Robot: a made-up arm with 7 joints.
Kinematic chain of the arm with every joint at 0, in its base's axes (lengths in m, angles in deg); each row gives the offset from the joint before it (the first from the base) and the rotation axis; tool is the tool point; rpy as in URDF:
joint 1: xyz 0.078 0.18 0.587 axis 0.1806 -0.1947 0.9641
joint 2: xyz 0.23 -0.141 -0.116 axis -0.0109 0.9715 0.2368
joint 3: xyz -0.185 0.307 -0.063 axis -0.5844 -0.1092 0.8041
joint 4: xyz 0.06 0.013 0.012 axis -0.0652 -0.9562 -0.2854
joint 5: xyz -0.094 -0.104 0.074 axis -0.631 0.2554 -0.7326
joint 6: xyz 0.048 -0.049 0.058 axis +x
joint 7: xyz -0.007 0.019 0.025 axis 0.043 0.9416 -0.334
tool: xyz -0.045 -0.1 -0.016 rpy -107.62 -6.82 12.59
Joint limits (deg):
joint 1: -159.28..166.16
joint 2: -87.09..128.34
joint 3: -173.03..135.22
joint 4: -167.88..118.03
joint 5: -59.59..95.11
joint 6: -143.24..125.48
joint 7: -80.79..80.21
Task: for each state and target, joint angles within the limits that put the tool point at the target. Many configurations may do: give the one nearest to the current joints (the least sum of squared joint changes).
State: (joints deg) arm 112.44 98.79 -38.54 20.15 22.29 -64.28 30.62
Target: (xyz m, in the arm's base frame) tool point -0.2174 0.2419 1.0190
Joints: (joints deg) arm 135.67 125.81 -48.52 43.95 12.08 -50.74 26.27
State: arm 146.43 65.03 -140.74 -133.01 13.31 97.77 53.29
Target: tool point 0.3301 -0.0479 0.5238
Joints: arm 166.16 68.22 -158.12 -114.92 22.87 78.90 70.57
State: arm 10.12 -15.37 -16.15 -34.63 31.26 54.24 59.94
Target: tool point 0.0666 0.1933 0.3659
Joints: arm 15.40 -42.18 -20.67 -15.75 34.86 62.57 51.46
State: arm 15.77 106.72 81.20 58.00 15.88 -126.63 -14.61
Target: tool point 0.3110 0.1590 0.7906
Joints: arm 5.23 101.56 72.42 67.86 15.02 -124.70 -12.05
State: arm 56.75 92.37 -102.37 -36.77 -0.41 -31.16 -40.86
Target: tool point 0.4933 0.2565 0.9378
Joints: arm 24.40 128.34 -101.67 -11.29 19.47 -38.39 -30.01
